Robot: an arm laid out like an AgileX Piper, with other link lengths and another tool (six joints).
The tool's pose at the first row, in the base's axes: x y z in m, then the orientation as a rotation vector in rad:
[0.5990 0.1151 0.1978 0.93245 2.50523 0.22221]
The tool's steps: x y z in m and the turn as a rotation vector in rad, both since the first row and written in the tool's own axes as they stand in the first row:
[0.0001 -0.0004 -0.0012 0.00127 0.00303 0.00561]
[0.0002 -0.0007 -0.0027 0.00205 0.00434 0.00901]
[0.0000 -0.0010 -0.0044 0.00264 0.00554 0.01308]
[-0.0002 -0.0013 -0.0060 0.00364 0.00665 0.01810]
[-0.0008 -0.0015 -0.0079 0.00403 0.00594 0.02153]
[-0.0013 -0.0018 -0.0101 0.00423 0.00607 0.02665]
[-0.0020 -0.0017 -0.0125 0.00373 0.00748 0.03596]
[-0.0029 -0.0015 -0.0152 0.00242 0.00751 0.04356]
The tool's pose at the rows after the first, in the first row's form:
[0.5981 0.1149 0.1987 0.94043 2.50609 0.22400]
[0.5972 0.1147 0.1999 0.94522 2.50613 0.22480]
[0.5964 0.1144 0.2014 0.95077 2.50571 0.22600]
[0.5956 0.1140 0.2028 0.95769 2.50493 0.22694]
[0.5950 0.1135 0.2046 0.96212 2.50296 0.22718]
[0.5941 0.1130 0.2066 0.96872 2.50095 0.22862]
[0.5935 0.1126 0.2090 0.98052 2.49805 0.23294]
[0.5929 0.1122 0.2118 0.98964 2.49433 0.23698]

